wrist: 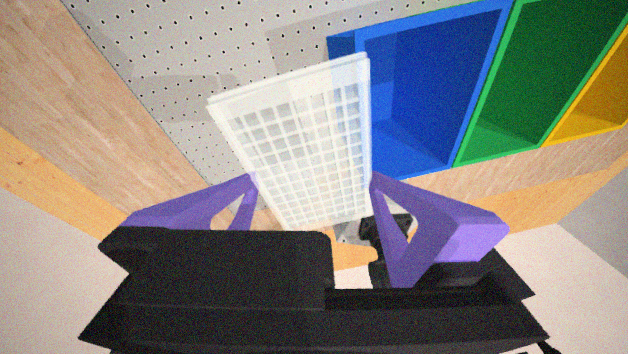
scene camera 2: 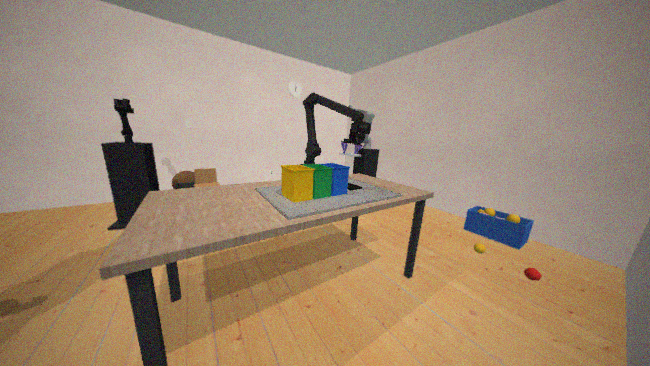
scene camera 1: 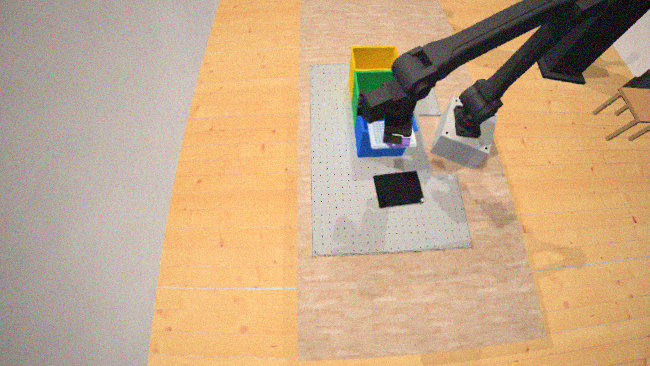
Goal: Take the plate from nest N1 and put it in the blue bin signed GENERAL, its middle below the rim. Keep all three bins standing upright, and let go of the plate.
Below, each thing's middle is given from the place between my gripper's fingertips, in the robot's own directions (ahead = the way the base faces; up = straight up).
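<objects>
Positions relative to my hand: black nest (scene camera 1: 400, 189), 24 cm below, 7 cm behind, 6 cm to the left of it; blue bin (scene camera 1: 363, 145), 16 cm below, 1 cm ahead, 12 cm to the right of it; green bin (scene camera 1: 365, 81), 16 cm below, 2 cm ahead, 25 cm to the right of it; white plate (wrist: 304, 137), 1 cm ahead of it.
</objects>
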